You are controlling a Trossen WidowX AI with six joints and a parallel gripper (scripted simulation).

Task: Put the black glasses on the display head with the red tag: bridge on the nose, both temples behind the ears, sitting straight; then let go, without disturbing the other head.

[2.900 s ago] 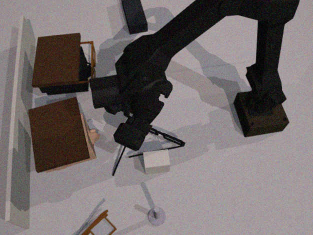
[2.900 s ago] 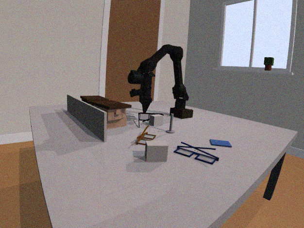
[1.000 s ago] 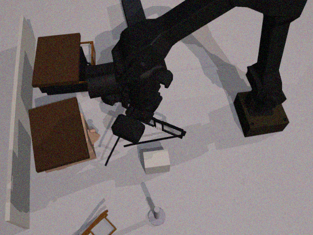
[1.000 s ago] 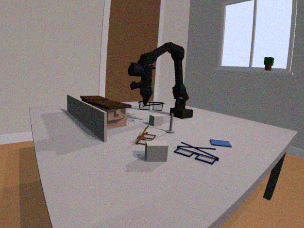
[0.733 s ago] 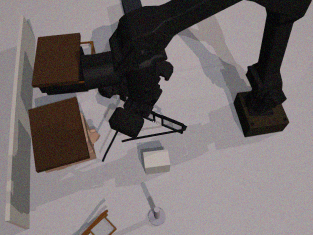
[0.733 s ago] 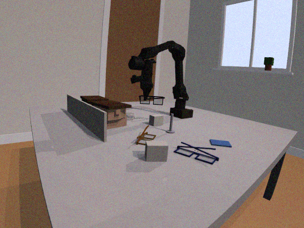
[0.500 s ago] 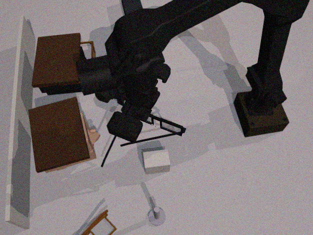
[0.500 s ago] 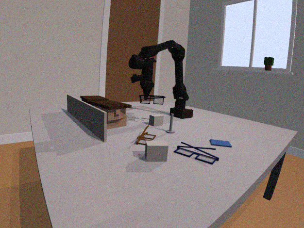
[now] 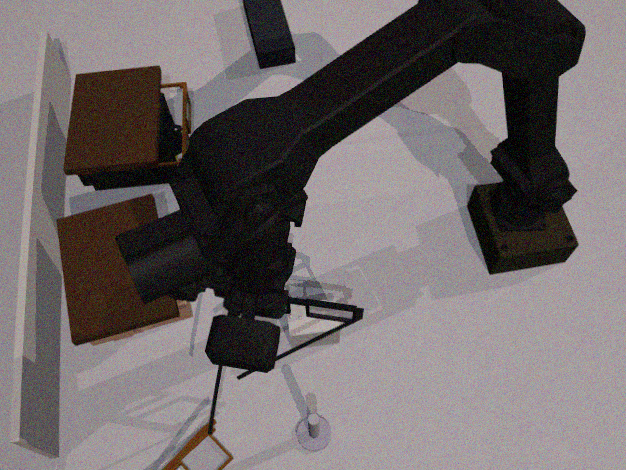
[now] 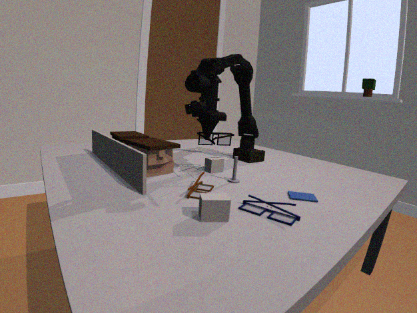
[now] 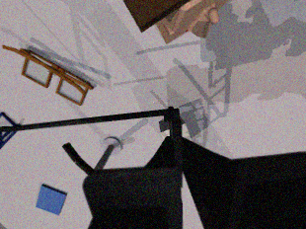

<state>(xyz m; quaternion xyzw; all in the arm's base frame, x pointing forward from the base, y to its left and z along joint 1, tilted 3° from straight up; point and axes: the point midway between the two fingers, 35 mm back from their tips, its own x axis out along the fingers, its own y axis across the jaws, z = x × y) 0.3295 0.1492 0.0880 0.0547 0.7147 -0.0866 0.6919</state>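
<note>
Now: gripper tip 5 cm past the post stand, 12 cm to the right of it and 10 cm above it. From my gripper tip the other things lie so: wall panel (30 cm ahead, 16 cm to the right, 7 cm below); then dark head (18 cm ahead, 29 cm to the right, 7 cm below); then peach head (15 cm ahead, 7 cm to the right, 7 cm below).
</note>
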